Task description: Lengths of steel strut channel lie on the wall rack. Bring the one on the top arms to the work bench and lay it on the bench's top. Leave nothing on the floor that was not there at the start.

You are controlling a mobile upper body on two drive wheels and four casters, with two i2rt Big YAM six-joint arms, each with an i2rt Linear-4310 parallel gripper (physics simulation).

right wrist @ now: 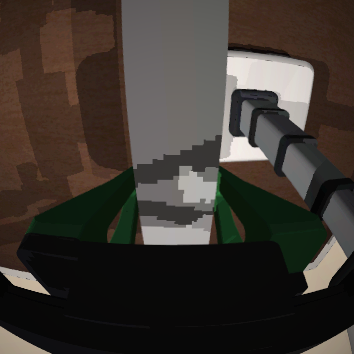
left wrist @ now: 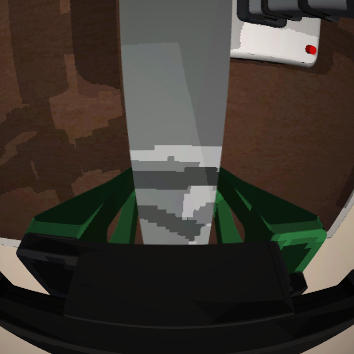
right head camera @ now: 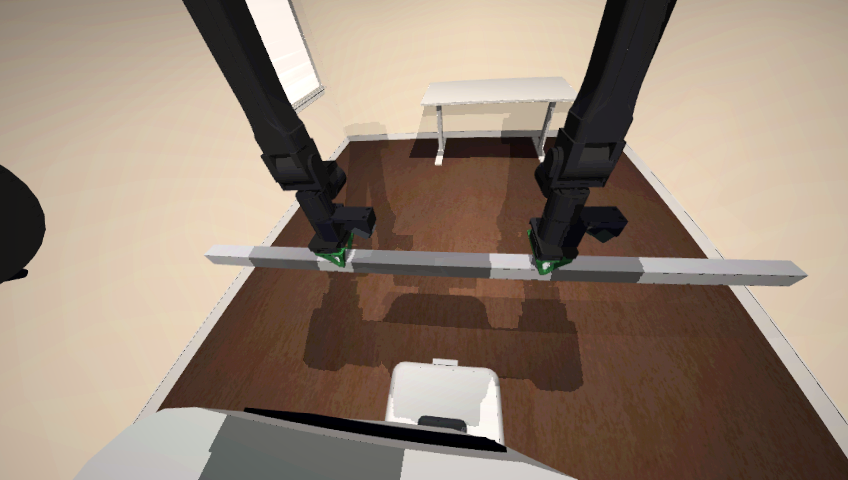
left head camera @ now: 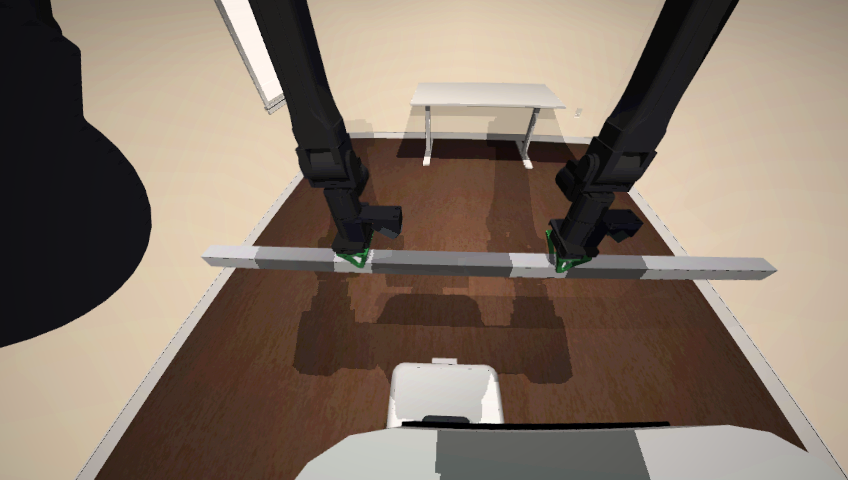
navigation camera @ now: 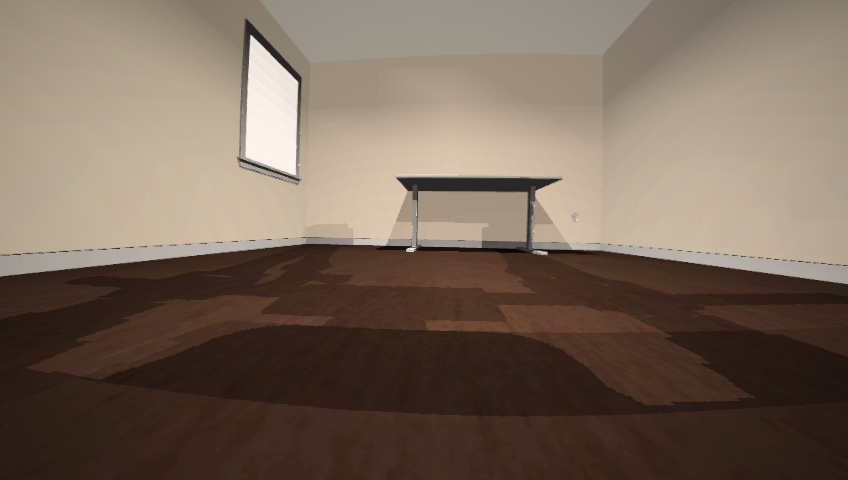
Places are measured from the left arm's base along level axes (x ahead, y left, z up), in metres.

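Pixels of known places: left gripper, between the fingertips: (left wrist: 175,173) (right head camera: 345,259) (left head camera: 363,260); right gripper, between the fingertips: (right wrist: 175,173) (right head camera: 540,266) (left head camera: 555,264).
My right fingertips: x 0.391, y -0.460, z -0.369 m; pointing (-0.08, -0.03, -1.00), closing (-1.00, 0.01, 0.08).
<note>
Behind a point stands the place of what it marks.
A long grey strut channel (left head camera: 440,261) {z -0.348, x 0.384, y -0.184 m} (right head camera: 422,261) {z -0.348, x 0.384, y -0.196 m} (left wrist: 175,100) {z -0.347, x 0.396, y -0.045 m} (right wrist: 175,90) {z -0.353, x 0.391, y -0.512 m} is held level crosswise in front of the robot, above the floor. My left gripper (left head camera: 355,259) {z -0.364, x 0.395, y 0.004 m} (right head camera: 335,258) {z -0.364, x 0.395, y 0.004 m} (left wrist: 175,173) {z -0.364, x 0.395, y 0.004 m} is shut on it left of its middle. My right gripper (left head camera: 565,262) {z -0.369, x 0.391, y -0.460 m} (right head camera: 545,264) {z -0.369, x 0.391, y -0.460 m} (right wrist: 175,173) {z -0.369, x 0.391, y -0.460 m} is shut on it right of its middle. The channel's ends stick out past both grippers. The white work bench (left head camera: 484,95) {z -0.690, x 2.741, y -0.685 m} (right head camera: 499,91) {z -0.690, x 2.747, y -0.720 m} (navigation camera: 479,183) {z -0.715, x 2.736, y -0.738 m} stands ahead at the far wall, some distance beyond the channel. The wall rack does not show in the current views.
A window (left head camera: 252,53) {z -0.182, x 2.463, y 1.455 m} (right head camera: 291,53) {z -0.165, x 2.850, y 1.432 m} (navigation camera: 272,107) {z 0.070, x 2.708, y 1.440 m} is on the left wall. Side walls with white baseboards (navigation camera: 119,248) {z -1.324, x 1.477, y 1.506 m} flank the brown wood floor (left head camera: 464,202) {z -1.410, x 1.848, y -0.467 m} (navigation camera: 416,368) {z -1.410, x 0.687, y -0.215 m}. The robot's white base (left head camera: 443,389) {z -1.150, x 0.208, y -0.217 m} (right head camera: 443,389) {z -1.150, x 0.213, y -0.224 m} shows below the channel. Shadows lie across the floor.
</note>
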